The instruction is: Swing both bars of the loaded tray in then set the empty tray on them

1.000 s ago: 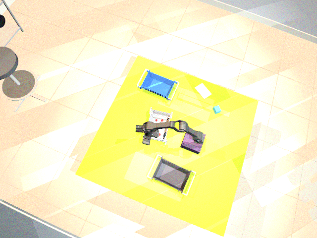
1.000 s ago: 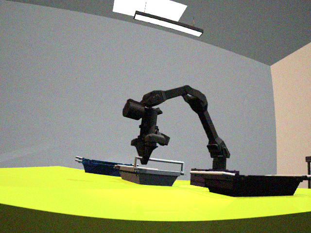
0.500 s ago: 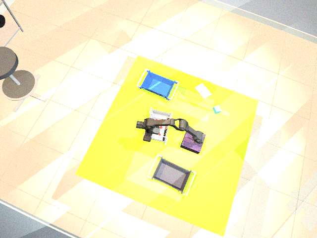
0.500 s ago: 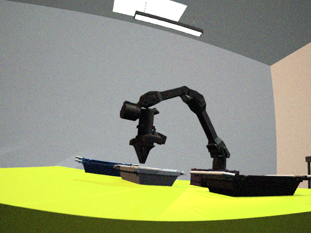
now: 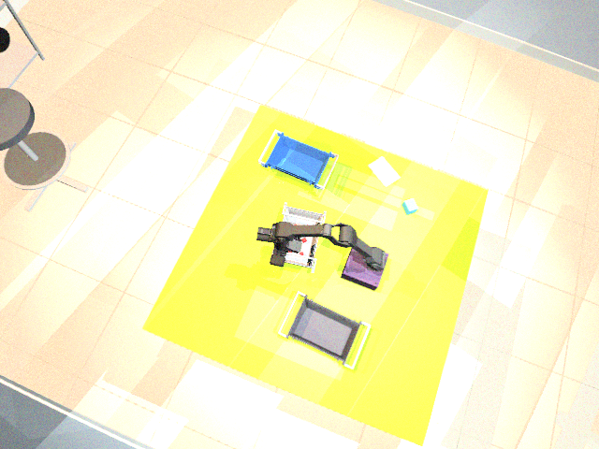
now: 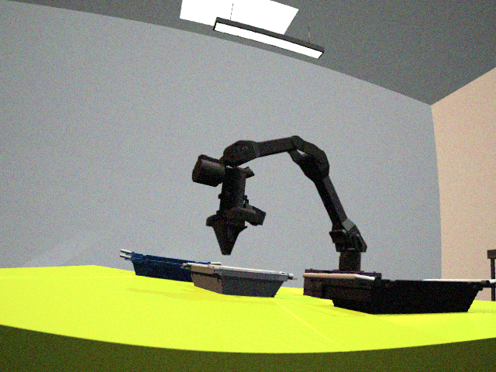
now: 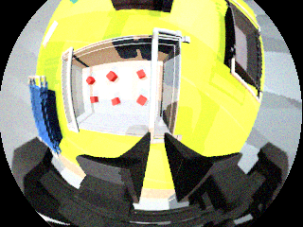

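Now: gripper tip 250 mm past the dark grey tray, 300 mm to the right of it and 50 mm above it. Round my gripper tip: white card (440 mm behind, 560 mm to the right, 90 mm below); cyan block (590 mm behind, 370 mm to the right, 70 mm below).
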